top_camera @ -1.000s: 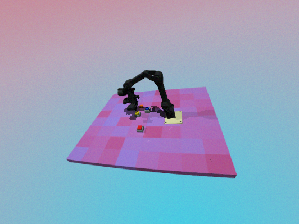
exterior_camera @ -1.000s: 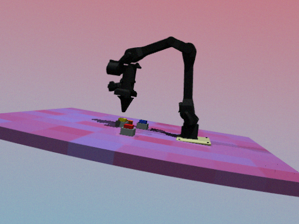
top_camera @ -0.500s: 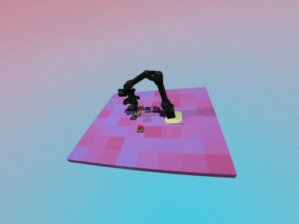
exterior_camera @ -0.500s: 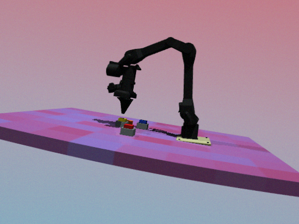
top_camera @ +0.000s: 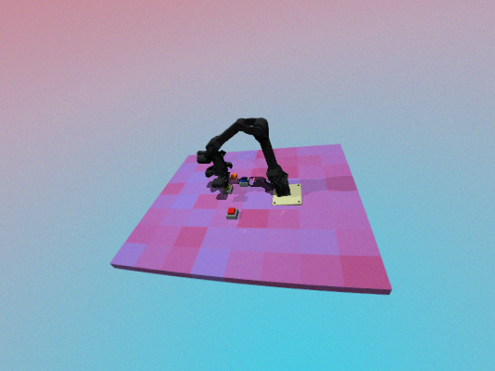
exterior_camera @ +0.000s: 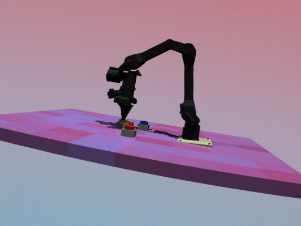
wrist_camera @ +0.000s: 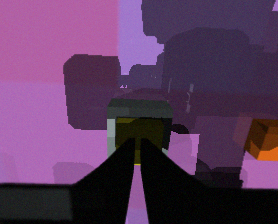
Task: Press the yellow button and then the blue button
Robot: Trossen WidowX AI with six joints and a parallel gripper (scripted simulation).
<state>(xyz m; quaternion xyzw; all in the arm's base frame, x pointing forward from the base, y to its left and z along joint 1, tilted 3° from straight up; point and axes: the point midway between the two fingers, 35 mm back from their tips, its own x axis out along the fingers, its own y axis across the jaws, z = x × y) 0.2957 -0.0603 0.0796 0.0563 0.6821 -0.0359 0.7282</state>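
Right now my gripper tip is 10 mm above the yellow button. Also, from my gripper tip: blue button 90 mm behind, 50 mm to the right; red button 180 mm to the left, 50 mm behind.
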